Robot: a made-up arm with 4 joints. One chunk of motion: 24 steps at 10 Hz.
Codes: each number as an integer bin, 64 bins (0 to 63) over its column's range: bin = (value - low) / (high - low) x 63, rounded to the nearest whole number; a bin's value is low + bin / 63 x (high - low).
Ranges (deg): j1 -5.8..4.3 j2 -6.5..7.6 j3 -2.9..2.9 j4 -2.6..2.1
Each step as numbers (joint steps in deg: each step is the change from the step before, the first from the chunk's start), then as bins.
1 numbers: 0.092 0.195 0.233 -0.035
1 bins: 37 30 34 34
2 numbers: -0.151 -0.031 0.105 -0.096
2 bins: 35 29 33 34
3 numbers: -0.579 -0.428 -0.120 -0.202
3 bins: 33 27 30 32
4 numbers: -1.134 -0.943 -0.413 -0.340
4 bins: 29 25 27 30
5 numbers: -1.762 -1.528 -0.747 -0.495
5 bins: 25 22 23 28
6 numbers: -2.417 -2.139 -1.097 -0.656
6 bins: 21 19 20 26
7 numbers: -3.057 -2.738 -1.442 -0.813
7 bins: 17 17 16 24
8 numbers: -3.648 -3.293 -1.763 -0.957
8 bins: 13 14 12 22
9 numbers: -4.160 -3.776 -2.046 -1.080
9 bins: 10 12 9 20
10 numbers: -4.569 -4.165 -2.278 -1.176
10 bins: 8 10 7 19
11 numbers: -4.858 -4.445 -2.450 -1.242
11 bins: 6 9 5 18
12 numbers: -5.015 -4.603 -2.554 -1.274
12 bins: 5 8 4 18
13 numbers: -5.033 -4.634 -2.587 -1.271
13 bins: 5 8 3 18
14 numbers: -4.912 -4.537 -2.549 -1.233
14 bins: 6 9 4 18
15 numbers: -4.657 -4.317 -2.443 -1.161
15 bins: 7 10 5 19
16 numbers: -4.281 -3.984 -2.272 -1.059
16 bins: 9 11 7 21
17 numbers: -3.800 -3.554 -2.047 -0.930
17 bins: 12 13 9 22
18 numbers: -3.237 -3.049 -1.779 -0.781
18 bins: 16 15 12 24
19 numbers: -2.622 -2.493 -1.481 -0.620
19 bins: 20 18 15 27
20 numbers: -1.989 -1.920 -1.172 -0.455
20 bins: 24 20 19 29
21 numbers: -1.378 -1.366 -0.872 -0.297
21 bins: 28 23 22 31
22 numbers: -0.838 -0.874 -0.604 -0.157
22 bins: 31 25 25 33
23 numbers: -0.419 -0.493 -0.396 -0.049
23 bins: 34 27 27 34
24 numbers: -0.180 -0.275 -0.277 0.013
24 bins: 35 28 28 35
